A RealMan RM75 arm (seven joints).
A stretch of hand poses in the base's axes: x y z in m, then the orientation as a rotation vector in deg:
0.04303, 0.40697, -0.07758, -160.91, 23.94, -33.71
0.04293, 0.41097, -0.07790, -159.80, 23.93, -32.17
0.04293, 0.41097, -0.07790, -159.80, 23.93, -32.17
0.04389, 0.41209, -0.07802, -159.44, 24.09, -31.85
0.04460, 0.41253, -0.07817, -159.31, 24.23, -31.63
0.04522, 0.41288, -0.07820, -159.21, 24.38, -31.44
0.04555, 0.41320, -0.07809, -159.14, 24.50, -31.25
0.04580, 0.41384, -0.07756, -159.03, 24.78, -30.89
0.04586, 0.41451, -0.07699, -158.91, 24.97, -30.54
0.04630, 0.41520, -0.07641, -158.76, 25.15, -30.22
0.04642, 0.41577, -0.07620, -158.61, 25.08, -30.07
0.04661, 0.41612, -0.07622, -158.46, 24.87, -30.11
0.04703, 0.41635, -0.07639, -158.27, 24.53, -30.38
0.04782, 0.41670, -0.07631, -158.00, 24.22, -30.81
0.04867, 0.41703, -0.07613, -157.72, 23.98, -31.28
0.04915, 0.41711, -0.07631, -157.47, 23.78, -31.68
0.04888, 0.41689, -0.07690, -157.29, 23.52, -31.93
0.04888, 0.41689, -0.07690, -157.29, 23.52, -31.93
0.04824, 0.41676, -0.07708, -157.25, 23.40, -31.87
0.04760, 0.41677, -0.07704, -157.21, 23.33, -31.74
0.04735, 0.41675, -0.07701, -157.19, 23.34, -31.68
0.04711, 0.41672, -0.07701, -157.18, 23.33, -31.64
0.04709, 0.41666, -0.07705, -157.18, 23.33, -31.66
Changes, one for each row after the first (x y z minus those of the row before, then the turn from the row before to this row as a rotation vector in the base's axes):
-0.00010, 0.00400, -0.00032, 1.47, 0.68, 0.28
0.00000, 0.00000, 0.00000, 0.00, 0.00, 0.00
0.00096, 0.00112, -0.00012, 0.43, 0.13, -0.04
0.00071, 0.00044, -0.00015, 0.18, 0.12, -0.06
0.00062, 0.00035, -0.00003, 0.15, 0.11, -0.07
0.00033, 0.00032, 0.00011, 0.12, 0.12, -0.05
0.00025, 0.00064, 0.00053, 0.20, 0.23, -0.14
0.00006, 0.00067, 0.00057, 0.21, 0.21, -0.08
0.00044, 0.00069, 0.00058, 0.23, 0.19, -0.07
0.00012, 0.00057, 0.00021, 0.18, 0.05, 0.08
0.00019, 0.00035, -0.00002, 0.13, -0.09, 0.15
0.00042, 0.00023, -0.00017, 0.11, -0.26, 0.21
0.00079, 0.00035, 0.00008, 0.14, -0.38, 0.17
0.00085, 0.00033, 0.00018, 0.14, -0.40, 0.12
0.00048, 0.00008, -0.00018, 0.13, -0.35, 0.10
-0.00027, -0.00022, -0.00059, 0.10, -0.24, 0.16
0.00000, 0.00000, 0.00000, 0.00, 0.00, 0.00
-0.00064, -0.00013, -0.00018, 0.05, 0.01, 0.09
-0.00064, 0.00001, 0.00004, 0.07, 0.06, 0.07
-0.00025, -0.00002, 0.00003, 0.04, 0.03, 0.00
-0.00024, -0.00003, 0.00000, 0.02, 0.02, 0.01
-0.00002, -0.00006, -0.00004, -0.01, -0.01, 0.00

